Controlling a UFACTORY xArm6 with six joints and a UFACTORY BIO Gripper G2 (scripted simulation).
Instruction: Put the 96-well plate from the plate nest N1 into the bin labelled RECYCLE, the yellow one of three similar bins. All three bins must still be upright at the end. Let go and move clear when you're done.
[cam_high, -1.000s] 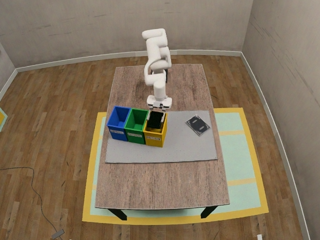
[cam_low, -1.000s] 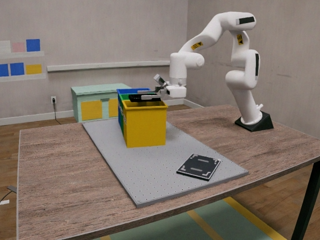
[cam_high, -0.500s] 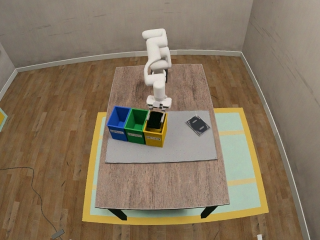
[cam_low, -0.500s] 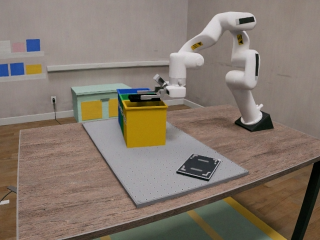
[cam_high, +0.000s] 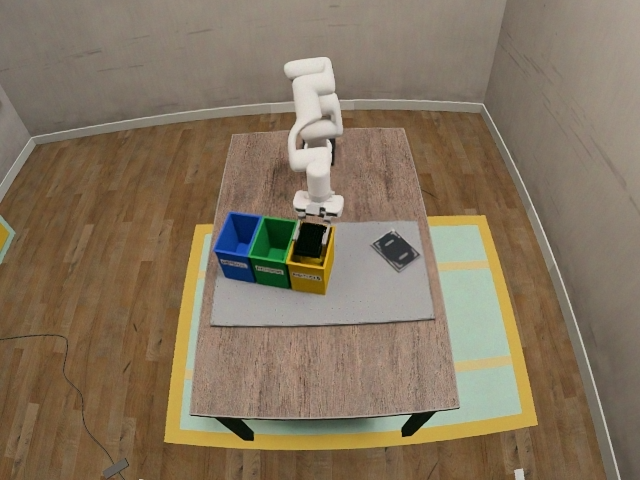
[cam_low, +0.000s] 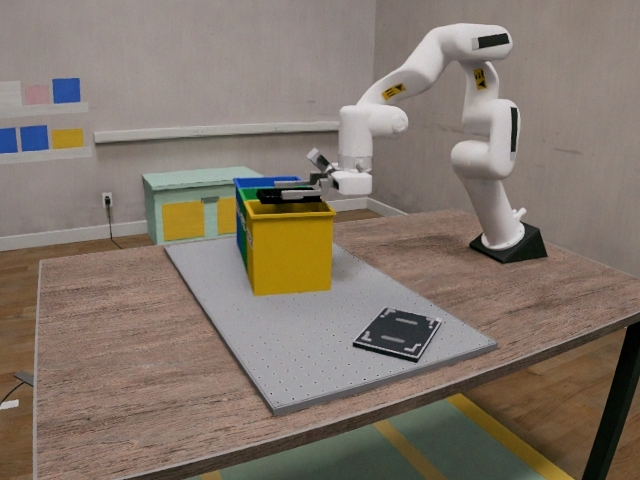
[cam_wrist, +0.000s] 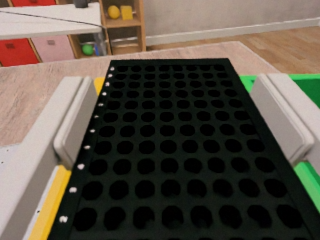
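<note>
My hand is 13 cm above the yellow recycle bin. From my hand the other things lie so: blue bin 26 cm to the right, 13 cm below, 6 cm behind; black 96-well plate 1 cm below; green bin 13 cm to the right, 13 cm below, 3 cm behind.
</note>
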